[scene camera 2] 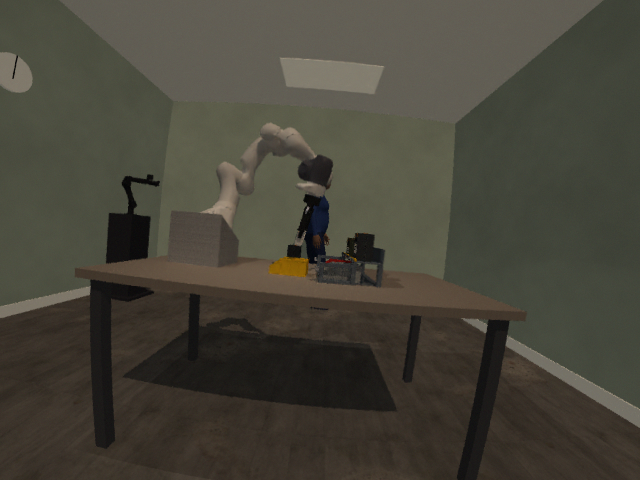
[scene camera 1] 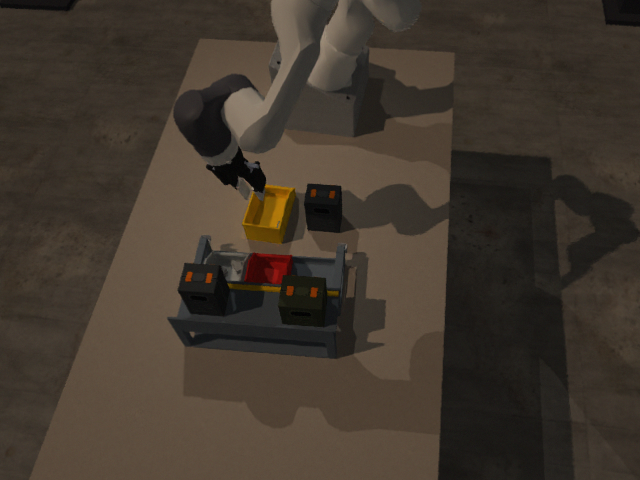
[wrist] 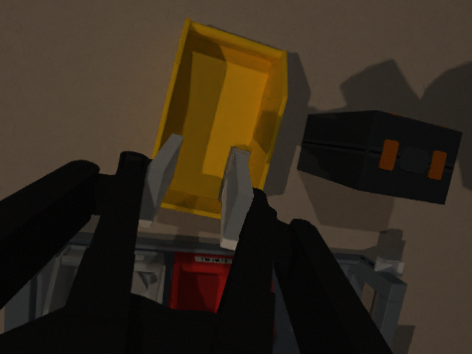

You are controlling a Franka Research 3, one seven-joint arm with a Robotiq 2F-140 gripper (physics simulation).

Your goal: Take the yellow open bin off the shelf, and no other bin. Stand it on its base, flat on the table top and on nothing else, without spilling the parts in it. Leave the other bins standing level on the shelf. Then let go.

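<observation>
The yellow open bin [scene camera 1: 268, 209] [scene camera 2: 290, 267] [wrist: 235, 100] stands on its base, flat on the table top [scene camera 1: 361, 413], beside the shelf [scene camera 1: 261, 328] [wrist: 392, 295] and apart from it. My gripper [scene camera 1: 252, 194] [scene camera 2: 298, 241] [wrist: 203, 165] is partly open with nothing between its fingers. Its fingertips are above the bin, near the rim. In the wrist view the right finger hides part of the bin's inside; a small grey-brown edge shows behind it. The white bin [scene camera 1: 224, 262] [wrist: 152, 275] and the red bin [scene camera 1: 268, 268] [wrist: 197, 290] stand side by side on the shelf and look level.
A black case [scene camera 1: 323, 209] [scene camera 2: 294, 251] [wrist: 340, 150] stands on the table close beside the yellow bin. Another dark case [scene camera 1: 204, 297] and an olive case [scene camera 1: 302, 304] stand on the shelf's upper board. A person in blue [scene camera 2: 320, 219] is behind the table.
</observation>
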